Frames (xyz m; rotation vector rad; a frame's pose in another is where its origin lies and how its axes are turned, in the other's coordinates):
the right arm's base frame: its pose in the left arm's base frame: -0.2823 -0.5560 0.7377 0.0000 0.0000 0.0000
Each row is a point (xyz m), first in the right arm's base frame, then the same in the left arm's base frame.
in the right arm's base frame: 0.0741 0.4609 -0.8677
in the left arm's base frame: -0.2082 -0.0951 -0.1300
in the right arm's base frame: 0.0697 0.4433 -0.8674
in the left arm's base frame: -0.2126 -0.1127 -0.1297
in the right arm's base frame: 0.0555 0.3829 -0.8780
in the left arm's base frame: -0.2268 -0.1731 -0.1403
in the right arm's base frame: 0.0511 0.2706 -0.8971
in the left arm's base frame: -0.2312 -0.2854 -0.1594
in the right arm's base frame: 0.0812 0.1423 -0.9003
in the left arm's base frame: -0.2011 -0.4137 -0.1626
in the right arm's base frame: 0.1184 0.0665 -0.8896
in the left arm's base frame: -0.1639 -0.4895 -0.1519
